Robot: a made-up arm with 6 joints. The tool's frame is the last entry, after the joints.
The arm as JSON. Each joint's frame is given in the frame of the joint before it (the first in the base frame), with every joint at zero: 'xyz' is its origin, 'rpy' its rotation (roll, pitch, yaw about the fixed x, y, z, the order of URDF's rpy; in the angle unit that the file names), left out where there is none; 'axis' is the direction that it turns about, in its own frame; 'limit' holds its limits. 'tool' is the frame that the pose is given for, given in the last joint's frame.
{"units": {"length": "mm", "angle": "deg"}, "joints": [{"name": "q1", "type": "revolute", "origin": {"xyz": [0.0, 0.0, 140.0]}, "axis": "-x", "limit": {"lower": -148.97, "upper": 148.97}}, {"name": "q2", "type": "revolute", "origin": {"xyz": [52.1, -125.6, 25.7]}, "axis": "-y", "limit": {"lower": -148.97, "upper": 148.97}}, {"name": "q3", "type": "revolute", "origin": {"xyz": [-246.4, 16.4, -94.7]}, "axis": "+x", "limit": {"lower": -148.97, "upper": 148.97}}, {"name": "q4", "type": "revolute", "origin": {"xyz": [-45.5, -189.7, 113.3]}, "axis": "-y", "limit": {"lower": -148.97, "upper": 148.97}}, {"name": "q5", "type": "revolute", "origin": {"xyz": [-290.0, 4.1, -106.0]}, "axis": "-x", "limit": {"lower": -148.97, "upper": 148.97}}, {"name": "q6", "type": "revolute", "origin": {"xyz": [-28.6, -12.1, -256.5]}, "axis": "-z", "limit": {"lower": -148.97, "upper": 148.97}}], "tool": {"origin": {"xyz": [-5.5, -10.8, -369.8]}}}
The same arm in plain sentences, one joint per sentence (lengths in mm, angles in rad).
The arm has six revolute joints in a row. What follows holds with every joint at zero, and every direction is one of the base frame's.
The first joint lies 140.0 mm along +z from the base frame's origin and turns about -x, from -2.6000 to 2.6000 rad.
The second joint lies 52.1 mm along +x and 125.6 mm along -y and 25.7 mm along +z from the first joint and turns about -y, from -2.6000 to 2.6000 rad.
The third joint lies 246.4 mm along -x and 16.4 mm along +y and 94.7 mm along -z from the second joint and turns about +x, from -2.6000 to 2.6000 rad.
The fourth joint lies 45.5 mm along -x and 189.7 mm along -y and 113.3 mm along +z from the third joint and turns about -y, from -2.6000 to 2.6000 rad.
The fifth joint lies 290.0 mm along -x and 4.1 mm along +y and 106.0 mm along -z from the fourth joint and turns about -x, from -2.6000 to 2.6000 rad.
The sixth joint lies 28.6 mm along -x and 12.1 mm along -y and 256.5 mm along -z from the fifth joint and turns about -z, from -2.6000 to 2.6000 rad.
The tool frame, which is the frame that the pose is given for, lies 5.5 mm along -x and 10.8 mm along -y and 369.8 mm along -z from the sixth joint; its axes are parallel to the base frame's.

